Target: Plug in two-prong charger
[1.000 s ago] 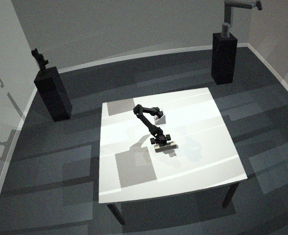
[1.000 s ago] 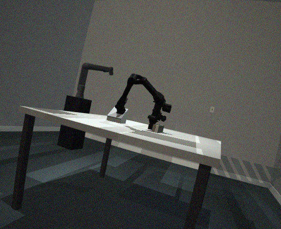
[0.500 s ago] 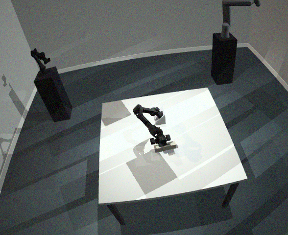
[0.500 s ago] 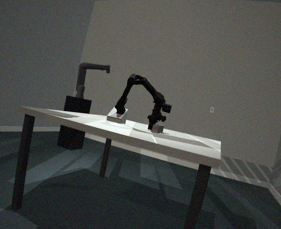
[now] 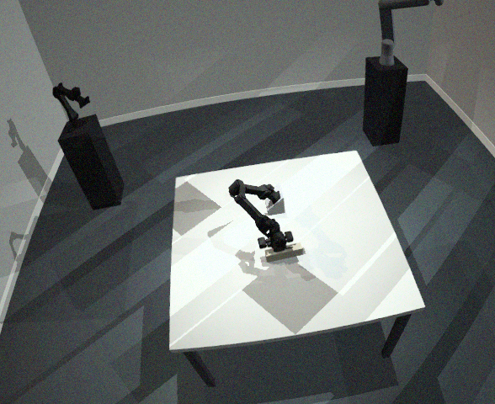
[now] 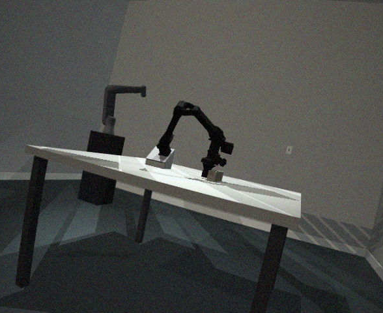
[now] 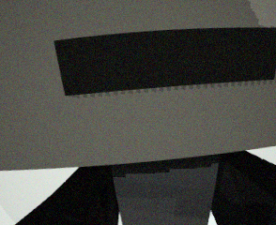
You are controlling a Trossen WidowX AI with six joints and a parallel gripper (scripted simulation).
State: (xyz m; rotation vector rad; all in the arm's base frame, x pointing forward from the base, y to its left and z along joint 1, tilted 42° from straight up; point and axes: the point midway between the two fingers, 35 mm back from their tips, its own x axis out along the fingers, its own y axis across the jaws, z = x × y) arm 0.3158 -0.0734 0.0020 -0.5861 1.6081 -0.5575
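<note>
Right now my gripper tip is 2 cm short of the two-prong charger and 1 cm below it.
</note>
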